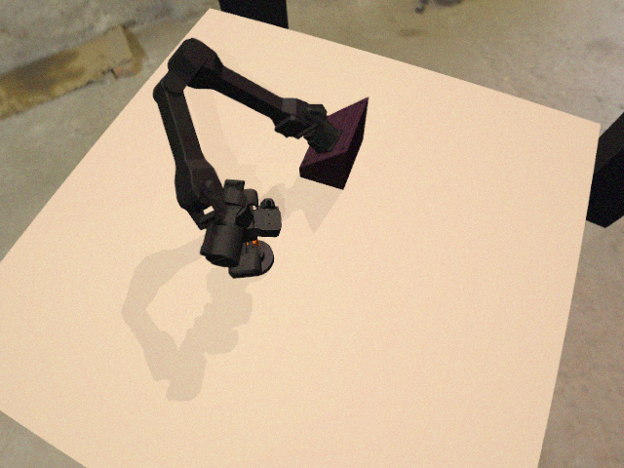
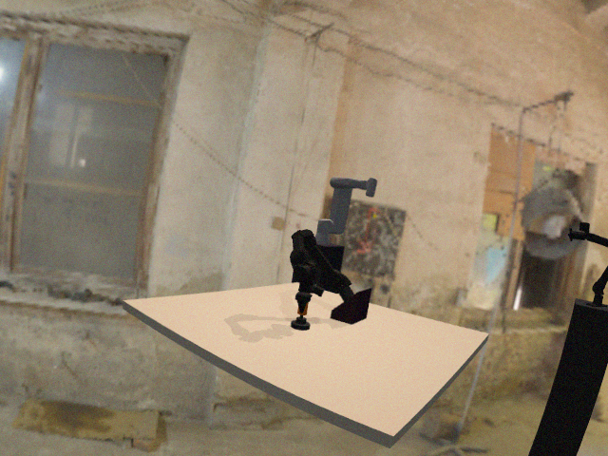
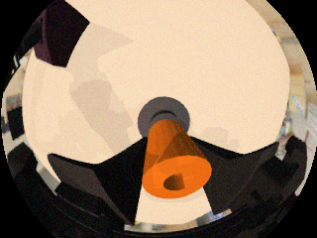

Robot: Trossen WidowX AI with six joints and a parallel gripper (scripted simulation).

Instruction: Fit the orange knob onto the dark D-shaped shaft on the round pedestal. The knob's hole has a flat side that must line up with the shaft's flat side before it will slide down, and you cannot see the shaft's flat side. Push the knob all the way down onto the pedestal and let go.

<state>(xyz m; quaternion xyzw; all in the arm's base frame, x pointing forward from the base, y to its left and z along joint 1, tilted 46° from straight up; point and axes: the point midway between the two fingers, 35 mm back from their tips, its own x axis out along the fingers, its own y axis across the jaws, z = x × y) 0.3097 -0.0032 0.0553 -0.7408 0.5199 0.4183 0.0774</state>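
The orange knob is 20 mm above my gripper tip. Also, from my gripper tip: round pedestal: 40 mm below.
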